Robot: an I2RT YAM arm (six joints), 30 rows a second.
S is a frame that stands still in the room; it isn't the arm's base.
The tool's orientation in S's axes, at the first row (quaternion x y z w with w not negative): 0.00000, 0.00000, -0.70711, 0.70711
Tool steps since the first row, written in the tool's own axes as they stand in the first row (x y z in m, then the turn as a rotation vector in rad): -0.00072, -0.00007, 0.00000, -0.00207, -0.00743, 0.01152; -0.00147, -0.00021, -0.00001, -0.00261, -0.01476, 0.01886; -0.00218, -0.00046, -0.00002, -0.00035, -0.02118, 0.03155; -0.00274, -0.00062, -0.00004, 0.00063, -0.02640, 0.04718; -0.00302, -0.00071, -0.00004, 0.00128, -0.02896, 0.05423; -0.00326, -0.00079, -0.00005, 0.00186, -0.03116, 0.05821; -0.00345, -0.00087, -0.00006, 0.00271, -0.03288, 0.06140; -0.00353, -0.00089, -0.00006, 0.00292, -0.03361, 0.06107; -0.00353, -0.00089, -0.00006, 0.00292, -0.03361, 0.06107
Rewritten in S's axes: -0.00007, 0.00072, 0.00000, -0.00743, 0.00207, 0.01152; -0.00021, 0.00147, -0.00001, -0.01476, 0.00261, 0.01886; -0.00046, 0.00218, -0.00002, -0.02118, 0.00035, 0.03155; -0.00062, 0.00274, -0.00004, -0.02640, -0.00063, 0.04718; -0.00071, 0.00302, -0.00004, -0.02896, -0.00128, 0.05423; -0.00079, 0.00326, -0.00005, -0.03116, -0.00186, 0.05821; -0.00087, 0.00345, -0.00006, -0.03288, -0.00271, 0.06140; -0.00089, 0.00353, -0.00006, -0.03361, -0.00292, 0.06107; -0.00089, 0.00353, -0.00006, -0.03361, -0.00292, 0.06107
